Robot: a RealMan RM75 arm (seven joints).
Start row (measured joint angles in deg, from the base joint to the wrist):
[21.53, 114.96, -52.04, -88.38, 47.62, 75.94, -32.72]
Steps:
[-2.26, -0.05, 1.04, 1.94, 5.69, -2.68, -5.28]
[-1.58, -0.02, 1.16, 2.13, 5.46, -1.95, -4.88]
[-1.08, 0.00, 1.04, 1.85, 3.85, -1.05, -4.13]
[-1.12, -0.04, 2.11, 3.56, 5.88, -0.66, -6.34]
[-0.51, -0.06, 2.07, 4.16, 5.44, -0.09, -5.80]
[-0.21, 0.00, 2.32, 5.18, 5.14, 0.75, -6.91]
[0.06, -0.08, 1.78, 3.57, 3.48, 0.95, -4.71]
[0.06, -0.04, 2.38, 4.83, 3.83, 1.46, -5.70]
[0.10, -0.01, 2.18, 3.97, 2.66, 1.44, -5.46]
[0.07, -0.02, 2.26, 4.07, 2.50, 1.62, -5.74]
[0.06, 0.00, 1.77, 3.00, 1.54, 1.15, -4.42]
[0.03, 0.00, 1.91, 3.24, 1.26, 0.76, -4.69]
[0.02, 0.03, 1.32, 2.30, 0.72, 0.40, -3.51]
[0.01, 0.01, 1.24, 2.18, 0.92, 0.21, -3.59]
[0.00, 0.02, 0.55, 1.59, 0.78, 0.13, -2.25]
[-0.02, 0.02, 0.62, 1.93, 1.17, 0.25, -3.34]
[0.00, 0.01, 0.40, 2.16, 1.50, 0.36, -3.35]
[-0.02, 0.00, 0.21, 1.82, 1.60, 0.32, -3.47]
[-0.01, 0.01, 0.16, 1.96, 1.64, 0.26, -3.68]
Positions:
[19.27, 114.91, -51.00, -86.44, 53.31, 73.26, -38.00]
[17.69, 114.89, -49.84, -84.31, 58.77, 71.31, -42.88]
[16.61, 114.89, -48.80, -82.46, 62.62, 70.26, -47.01]
[15.49, 114.85, -46.69, -78.90, 68.50, 69.60, -53.35]
[14.98, 114.79, -44.62, -74.74, 73.94, 69.51, -59.15]
[14.77, 114.79, -42.30, -69.56, 79.08, 70.26, -66.06]
[14.83, 114.71, -40.52, -65.99, 82.56, 71.21, -70.77]
[14.89, 114.67, -38.14, -61.16, 86.39, 72.67, -76.47]
[14.99, 114.66, -35.96, -57.19, 89.05, 74.11, -81.93]
[15.06, 114.64, -33.70, -53.12, 91.55, 75.73, -87.67]
[15.12, 114.64, -31.93, -50.12, 93.09, 76.88, -92.09]
[15.15, 114.64, -30.02, -46.88, 94.35, 77.64, -96.78]
[15.17, 114.67, -28.70, -44.58, 95.07, 78.04, -100.29]
[15.18, 114.68, -27.46, -42.40, 95.99, 78.25, -103.88]
[15.18, 114.70, -26.91, -40.81, 96.77, 78.38, -106.13]
[15.16, 114.72, -26.29, -38.88, 97.94, 78.63, -109.47]
[15.16, 114.73, -25.89, -36.72, 99.44, 78.99, -112.82]
[15.14, 114.73, -25.68, -34.90, 101.04, 79.31, -116.29]
[15.13, 114.74, -25.52, -32.94, 102.68, 79.57, -119.97]

